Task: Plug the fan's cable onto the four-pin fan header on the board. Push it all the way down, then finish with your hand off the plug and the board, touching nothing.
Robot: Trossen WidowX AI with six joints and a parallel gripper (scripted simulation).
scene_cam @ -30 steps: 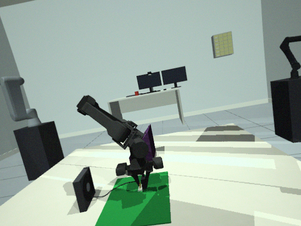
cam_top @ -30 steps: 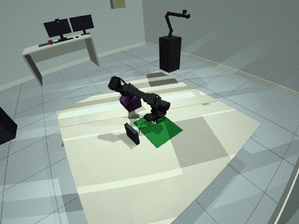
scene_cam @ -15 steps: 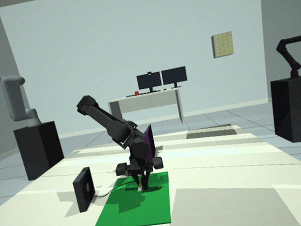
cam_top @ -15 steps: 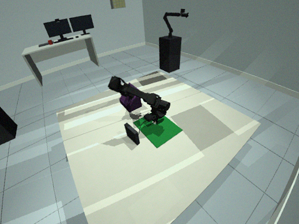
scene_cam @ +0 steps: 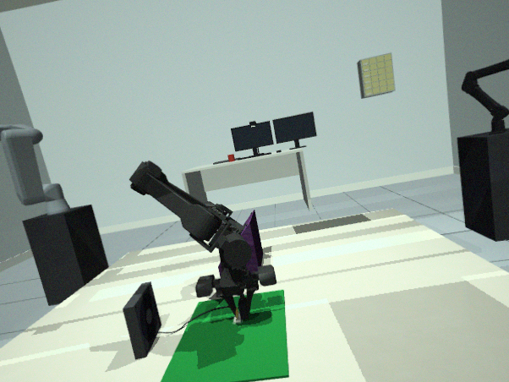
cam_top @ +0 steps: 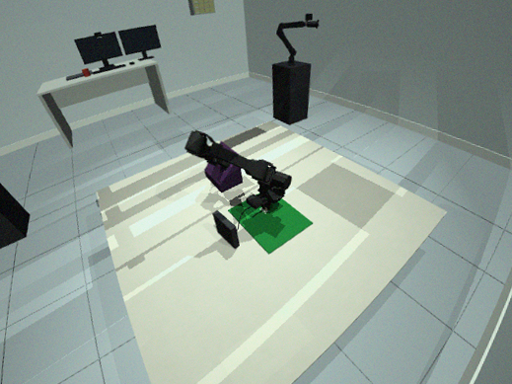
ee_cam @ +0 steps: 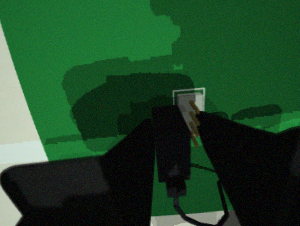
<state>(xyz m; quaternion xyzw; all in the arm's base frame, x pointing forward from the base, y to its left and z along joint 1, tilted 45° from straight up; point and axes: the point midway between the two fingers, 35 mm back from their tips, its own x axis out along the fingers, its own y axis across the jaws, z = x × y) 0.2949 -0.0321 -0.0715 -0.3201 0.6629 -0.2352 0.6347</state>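
The black fan plug is 10 mm behind my gripper tip and 10 mm above it. Round my gripper tip: green board 40 mm ahead, 20 mm to the right, 30 mm below; black fan 30 mm ahead, 220 mm to the right, 40 mm above; pale header 10 mm to the right, 20 mm below.
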